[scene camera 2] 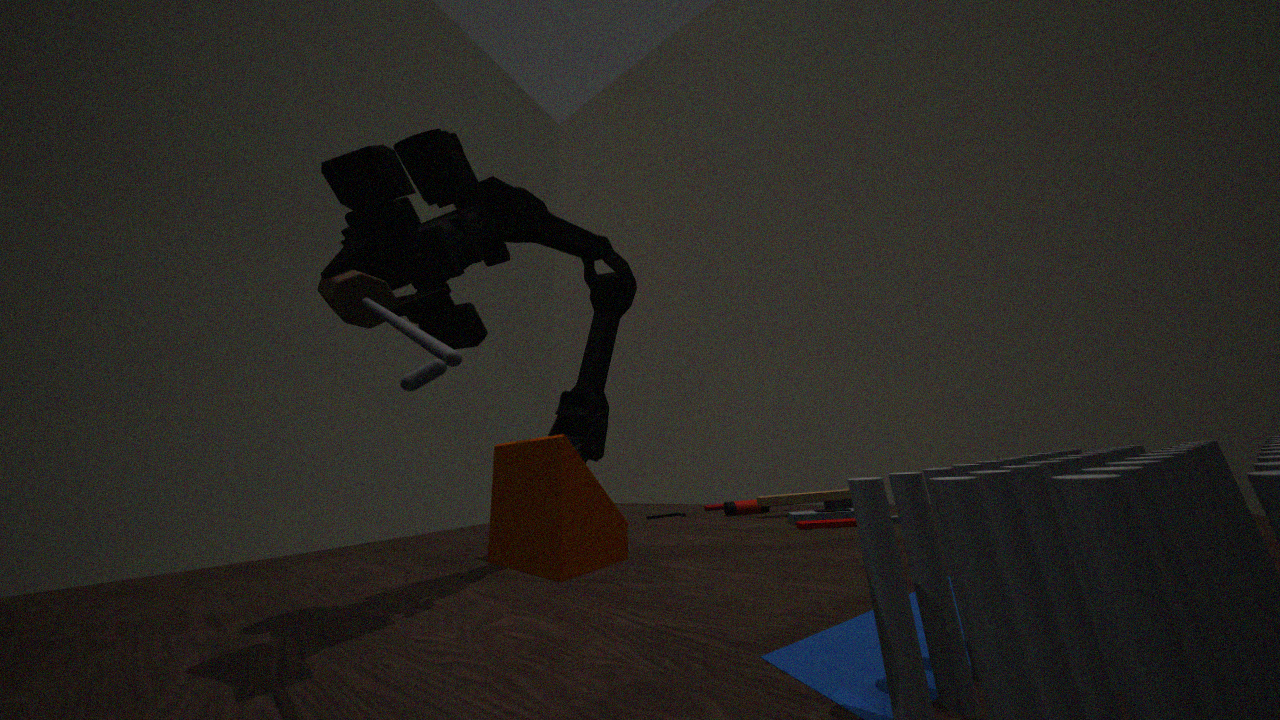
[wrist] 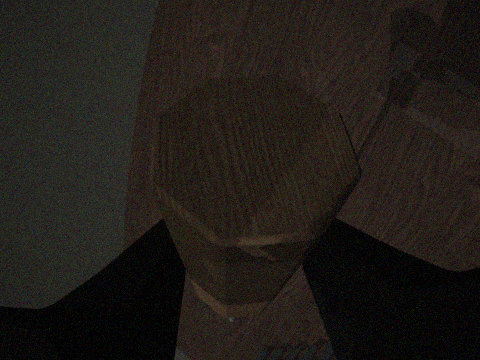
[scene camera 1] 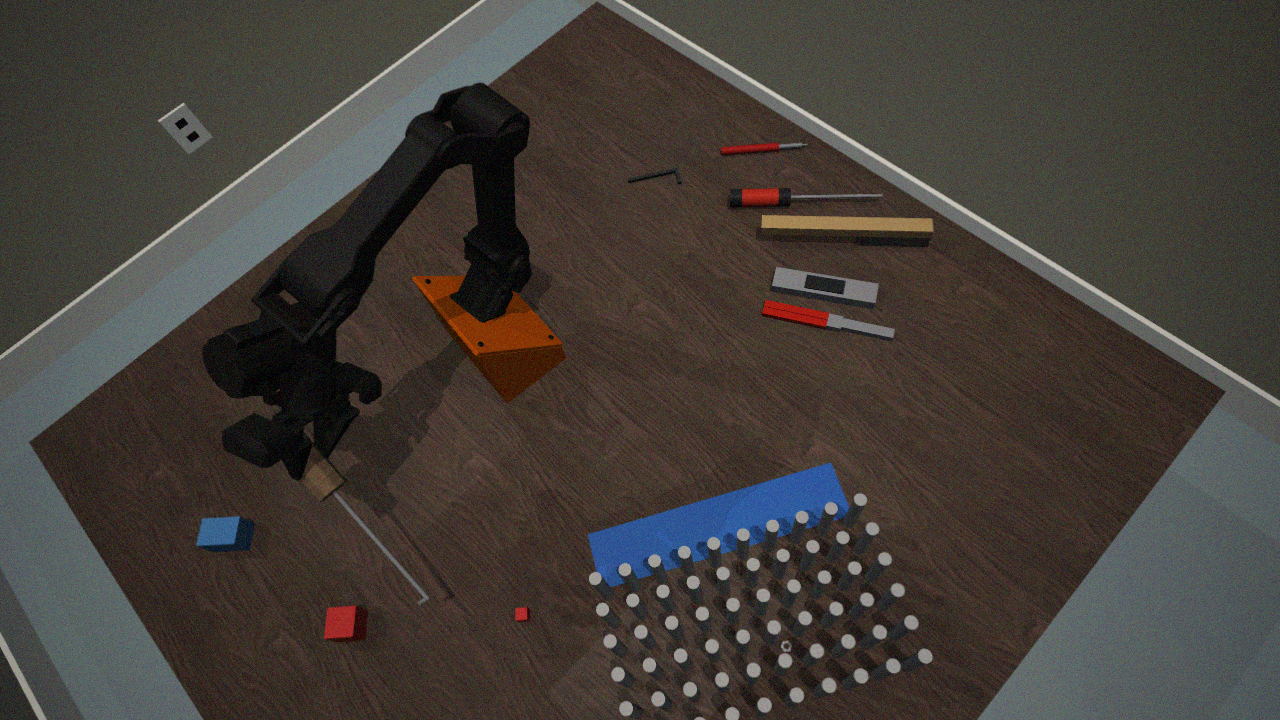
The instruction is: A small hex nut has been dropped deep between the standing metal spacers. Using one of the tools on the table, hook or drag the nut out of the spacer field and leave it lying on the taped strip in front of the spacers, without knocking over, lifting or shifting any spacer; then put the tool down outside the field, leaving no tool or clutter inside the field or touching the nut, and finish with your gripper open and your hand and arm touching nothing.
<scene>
my gripper: holds a wooden-handled rod (scene camera 2: 359,299)
</scene>
